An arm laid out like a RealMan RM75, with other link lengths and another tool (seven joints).
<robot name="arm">
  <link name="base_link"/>
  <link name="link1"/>
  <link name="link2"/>
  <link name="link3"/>
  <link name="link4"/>
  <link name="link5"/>
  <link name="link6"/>
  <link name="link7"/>
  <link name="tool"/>
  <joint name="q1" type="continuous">
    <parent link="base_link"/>
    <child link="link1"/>
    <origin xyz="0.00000 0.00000 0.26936"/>
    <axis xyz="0 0 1"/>
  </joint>
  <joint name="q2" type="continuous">
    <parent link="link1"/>
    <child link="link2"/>
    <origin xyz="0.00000 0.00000 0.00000"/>
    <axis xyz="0 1 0"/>
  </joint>
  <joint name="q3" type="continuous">
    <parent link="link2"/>
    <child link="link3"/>
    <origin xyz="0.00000 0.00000 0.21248"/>
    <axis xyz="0 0 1"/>
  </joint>
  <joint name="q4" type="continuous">
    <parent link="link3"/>
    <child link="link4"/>
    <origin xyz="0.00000 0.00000 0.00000"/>
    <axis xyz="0 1 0"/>
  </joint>
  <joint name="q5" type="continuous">
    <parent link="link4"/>
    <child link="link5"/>
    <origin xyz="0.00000 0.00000 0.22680"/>
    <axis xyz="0 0 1"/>
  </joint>
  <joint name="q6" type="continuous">
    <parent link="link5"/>
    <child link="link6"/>
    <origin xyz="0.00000 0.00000 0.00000"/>
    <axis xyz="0 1 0"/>
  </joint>
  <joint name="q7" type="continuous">
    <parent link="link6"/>
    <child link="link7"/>
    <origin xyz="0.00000 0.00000 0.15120"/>
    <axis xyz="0 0 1"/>
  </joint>
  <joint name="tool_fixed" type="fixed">
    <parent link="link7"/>
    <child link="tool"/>
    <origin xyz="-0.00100 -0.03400 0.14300" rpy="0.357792 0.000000 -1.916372"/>
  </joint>
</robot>
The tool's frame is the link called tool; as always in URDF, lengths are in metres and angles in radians. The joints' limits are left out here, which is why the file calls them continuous.
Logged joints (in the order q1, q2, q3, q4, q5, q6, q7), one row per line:
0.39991, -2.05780, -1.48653, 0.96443, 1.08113, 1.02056, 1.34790
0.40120, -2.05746, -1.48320, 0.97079, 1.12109, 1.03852, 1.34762
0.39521, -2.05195, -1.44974, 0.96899, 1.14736, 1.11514, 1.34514
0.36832, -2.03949, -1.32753, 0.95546, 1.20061, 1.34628, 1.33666
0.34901, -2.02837, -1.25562, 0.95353, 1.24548, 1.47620, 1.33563
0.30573, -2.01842, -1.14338, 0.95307, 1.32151, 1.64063, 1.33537
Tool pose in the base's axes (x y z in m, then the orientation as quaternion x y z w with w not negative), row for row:
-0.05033, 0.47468, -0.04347, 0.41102, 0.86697, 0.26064, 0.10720
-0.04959, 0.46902, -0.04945, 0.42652, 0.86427, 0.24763, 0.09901
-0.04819, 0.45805, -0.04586, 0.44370, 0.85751, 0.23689, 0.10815
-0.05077, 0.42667, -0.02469, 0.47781, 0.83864, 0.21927, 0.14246
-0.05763, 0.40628, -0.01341, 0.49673, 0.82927, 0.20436, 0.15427
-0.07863, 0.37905, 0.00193, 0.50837, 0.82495, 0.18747, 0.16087
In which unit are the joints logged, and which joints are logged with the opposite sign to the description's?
The joints are logged in radians. Opposite sign: q1, q3, q7.
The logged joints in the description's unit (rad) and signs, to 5 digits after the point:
-0.39991, -2.05780, 1.48653, 0.96443, 1.08113, 1.02056, -1.34790
-0.40120, -2.05746, 1.48320, 0.97079, 1.12109, 1.03852, -1.34762
-0.39521, -2.05195, 1.44974, 0.96899, 1.14736, 1.11514, -1.34514
-0.36832, -2.03949, 1.32753, 0.95546, 1.20061, 1.34628, -1.33666
-0.34901, -2.02837, 1.25562, 0.95353, 1.24548, 1.47620, -1.33563
-0.30573, -2.01842, 1.14338, 0.95307, 1.32151, 1.64063, -1.33537

